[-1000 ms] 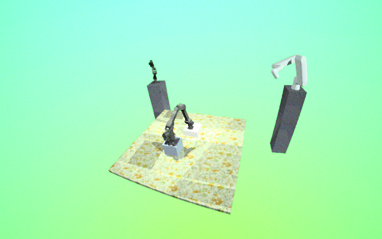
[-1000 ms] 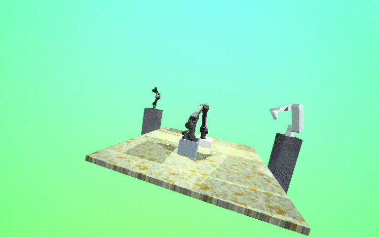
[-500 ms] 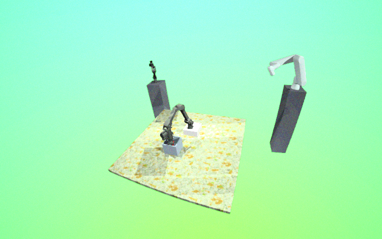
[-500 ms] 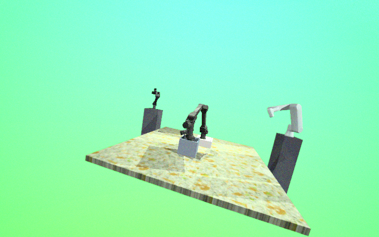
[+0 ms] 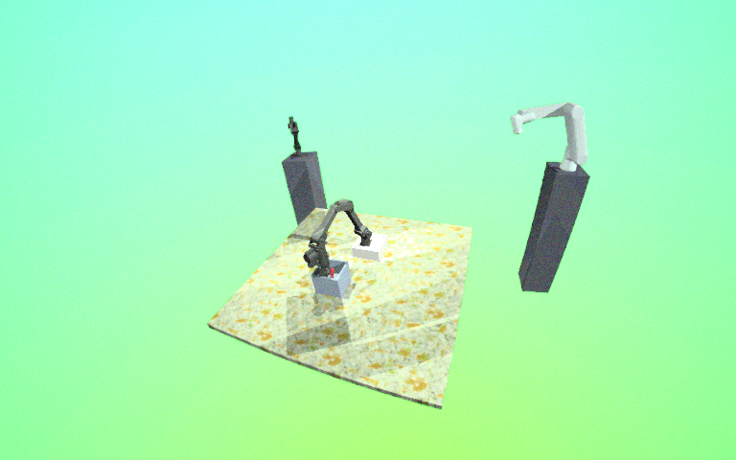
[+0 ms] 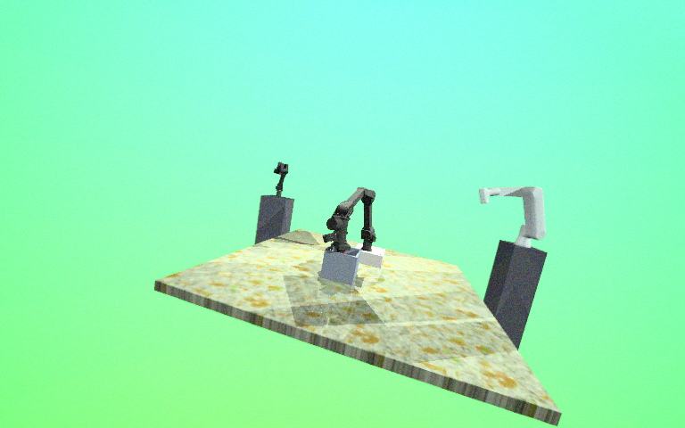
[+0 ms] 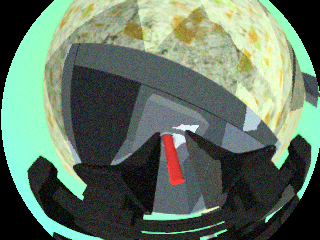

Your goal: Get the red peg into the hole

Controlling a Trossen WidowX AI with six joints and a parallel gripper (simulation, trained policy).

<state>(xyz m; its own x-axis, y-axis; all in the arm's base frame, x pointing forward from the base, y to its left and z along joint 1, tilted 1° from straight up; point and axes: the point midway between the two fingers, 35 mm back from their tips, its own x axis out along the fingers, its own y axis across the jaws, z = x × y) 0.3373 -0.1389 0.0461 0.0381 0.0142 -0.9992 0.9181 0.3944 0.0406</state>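
Now: the thin red peg 30 mm to the left of my gripper tip and 10 mm behind it.
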